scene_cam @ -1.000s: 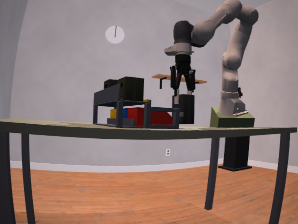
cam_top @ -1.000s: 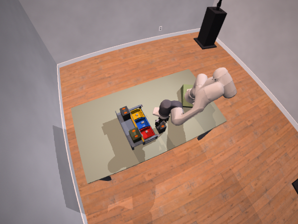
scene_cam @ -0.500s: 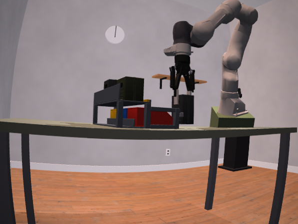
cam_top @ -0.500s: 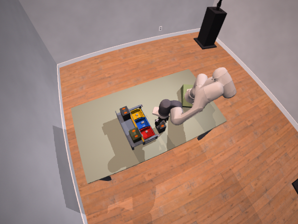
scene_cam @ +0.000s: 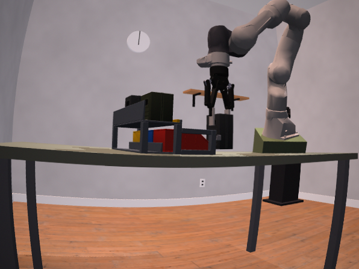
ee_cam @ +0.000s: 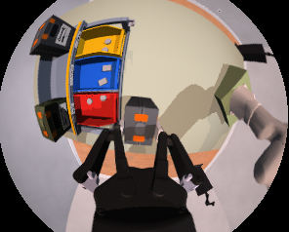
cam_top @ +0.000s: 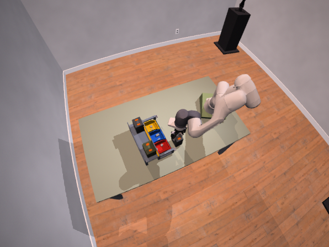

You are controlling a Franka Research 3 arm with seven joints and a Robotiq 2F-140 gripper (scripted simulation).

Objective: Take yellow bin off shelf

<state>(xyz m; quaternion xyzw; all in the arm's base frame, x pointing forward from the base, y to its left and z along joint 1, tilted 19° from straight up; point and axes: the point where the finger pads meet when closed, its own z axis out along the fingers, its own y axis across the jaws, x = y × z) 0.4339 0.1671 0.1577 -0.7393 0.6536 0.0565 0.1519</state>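
My gripper is now 5 cm above the black box. Also, from my hand: yellow bin: 20 cm ahead, 20 cm to the right, 9 cm below; red bin: 16 cm ahead, 2 cm to the left, 9 cm below; blue bin: 18 cm ahead, 9 cm to the right, 9 cm below.
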